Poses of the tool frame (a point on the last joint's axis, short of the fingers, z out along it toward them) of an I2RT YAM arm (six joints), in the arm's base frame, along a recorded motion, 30 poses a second.
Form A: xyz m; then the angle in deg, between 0 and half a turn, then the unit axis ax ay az.
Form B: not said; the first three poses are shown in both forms.
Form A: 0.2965 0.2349 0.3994 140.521 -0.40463 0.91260 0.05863
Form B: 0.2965 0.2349 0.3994 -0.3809 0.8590 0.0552 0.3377
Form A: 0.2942 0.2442 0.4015 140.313 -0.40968 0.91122 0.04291
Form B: 0.2942 0.2442 0.4015 -0.3854 0.8571 0.0404 0.3395
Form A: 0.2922 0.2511 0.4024 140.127 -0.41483 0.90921 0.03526
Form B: 0.2922 0.2511 0.4024 -0.3900 0.8547 0.0331 0.3410
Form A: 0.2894 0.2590 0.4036 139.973 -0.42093 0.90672 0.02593
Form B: 0.2894 0.2590 0.4036 -0.3955 0.8520 0.0244 0.3422
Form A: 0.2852 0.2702 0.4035 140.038 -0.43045 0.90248 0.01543
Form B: 0.2852 0.2702 0.4035 -0.4045 0.8482 0.0145 0.3417
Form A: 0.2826 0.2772 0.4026 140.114 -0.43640 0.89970 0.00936
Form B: 0.2826 0.2772 0.4026 -0.4102 0.8458 0.0088 0.3411
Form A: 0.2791 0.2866 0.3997 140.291 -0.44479 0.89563 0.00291
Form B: 0.2791 0.2866 0.3997 -0.4184 0.8424 0.0027 0.3396
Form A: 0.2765 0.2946 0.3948 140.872 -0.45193 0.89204 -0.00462
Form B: 0.2765 0.2946 0.3948 -0.4258 0.8405 -0.0044 0.3349
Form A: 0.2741 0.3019 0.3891 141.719 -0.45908 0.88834 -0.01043
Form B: 0.2741 0.3019 0.3891 -0.4337 0.8392 -0.0099 0.3279
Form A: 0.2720 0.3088 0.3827 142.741 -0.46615 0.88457 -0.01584
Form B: 0.2720 0.3088 0.3827 -0.4417 0.8382 -0.0150 0.3194
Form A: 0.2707 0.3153 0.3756 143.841 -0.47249 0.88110 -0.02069
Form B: 0.2707 0.3153 0.3756 -0.4492 0.8376 -0.0197 0.3103
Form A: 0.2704 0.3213 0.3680 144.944 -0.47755 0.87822 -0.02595
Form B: 0.2704 0.3213 0.3680 -0.4554 0.8374 -0.0247 0.3012
